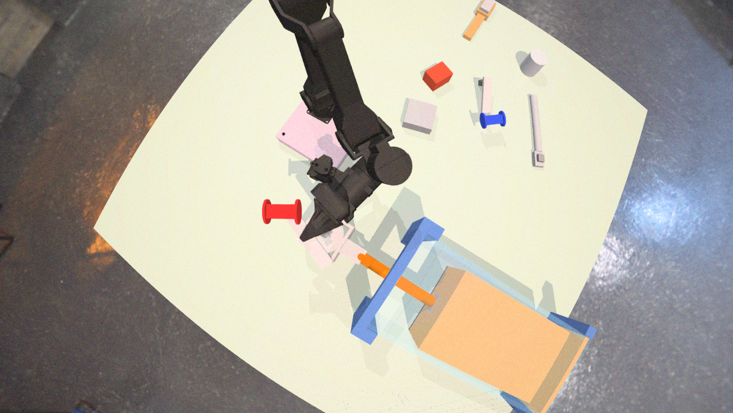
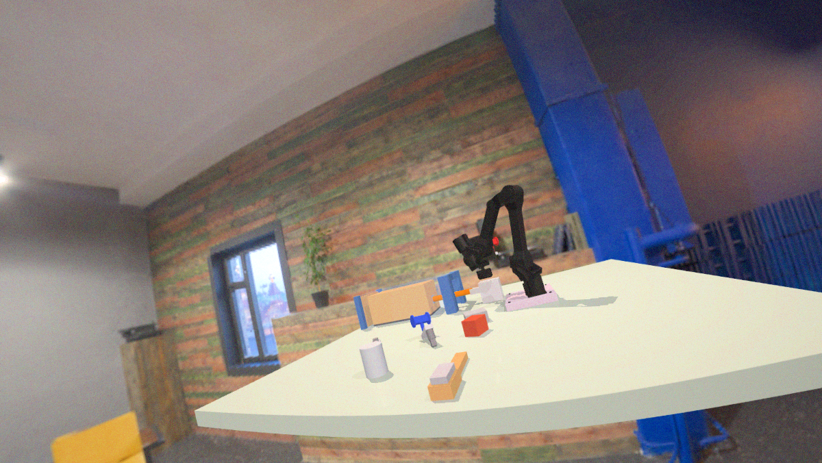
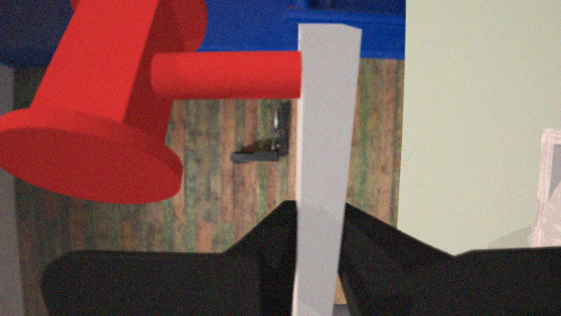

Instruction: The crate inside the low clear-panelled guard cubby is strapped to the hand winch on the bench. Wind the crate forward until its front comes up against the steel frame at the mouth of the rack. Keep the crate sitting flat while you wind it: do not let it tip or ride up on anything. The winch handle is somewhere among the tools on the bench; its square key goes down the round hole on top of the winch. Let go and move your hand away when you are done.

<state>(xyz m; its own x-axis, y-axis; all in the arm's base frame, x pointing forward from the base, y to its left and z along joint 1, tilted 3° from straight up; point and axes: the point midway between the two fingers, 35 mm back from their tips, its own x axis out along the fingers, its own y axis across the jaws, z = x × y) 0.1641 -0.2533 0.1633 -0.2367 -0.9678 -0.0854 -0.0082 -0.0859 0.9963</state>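
Right now the grey winch is 20 mm to the left of my gripper tip and 160 mm below it. Also, from my gripper tip: crank handle with red knob: 10 mm behind, 10 mm to the left, 10 mm above; blue steel frame: 170 mm ahead, 20 mm to the left, 90 mm below; clear-panelled guard cubby: 420 mm ahead, 20 mm to the left, 80 mm below.
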